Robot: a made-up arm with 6 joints. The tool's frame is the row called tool.
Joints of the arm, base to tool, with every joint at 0 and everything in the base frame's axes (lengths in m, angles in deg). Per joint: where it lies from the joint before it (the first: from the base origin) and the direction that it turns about. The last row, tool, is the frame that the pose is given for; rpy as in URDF.
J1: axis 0 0 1 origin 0 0 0.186
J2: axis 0.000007 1 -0.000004 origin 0 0 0
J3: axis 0.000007 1 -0.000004 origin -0.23 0 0.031
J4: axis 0.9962 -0.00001 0.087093 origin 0.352 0 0.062
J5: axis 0.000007 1 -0.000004 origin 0 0 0
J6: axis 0.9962 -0.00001 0.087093 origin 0.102 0 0.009
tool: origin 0 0 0 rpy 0 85 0
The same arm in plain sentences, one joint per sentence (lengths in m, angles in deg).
The arm has six revolute joints in a row. What follows holds with every joint at zero, and every direction is one of the base frame's.
Joint 1 sits 0.186 m along +z from the base frame's origin and rotates about +z.
Joint 2 sits at the same point as joint 1 and rotates about +y.
Joint 3 sits 0.23 m along -x and 0.031 m along +z from joint 2 and rotates about +y.
Joint 4 sits 0.352 m along +x and 0.062 m along +z from joint 3 and rotates about the direction (0.9962, 0, 0.0871).
Joint 5 sits at the same point as joint 4 and rotates about +y.
Joint 6 sits 0.102 m along +x and 0.009 m along +z from joint 5 and rotates about the direction (0.9962, 0, 0.0871).
The tool frame, which is the frame that the pose is given for, sits at the same point as joint 6; its axes are the base frame's turned by roll 0, pitch 85 and yaw 0 deg (as in URDF: about the fixed x, then y, then z).

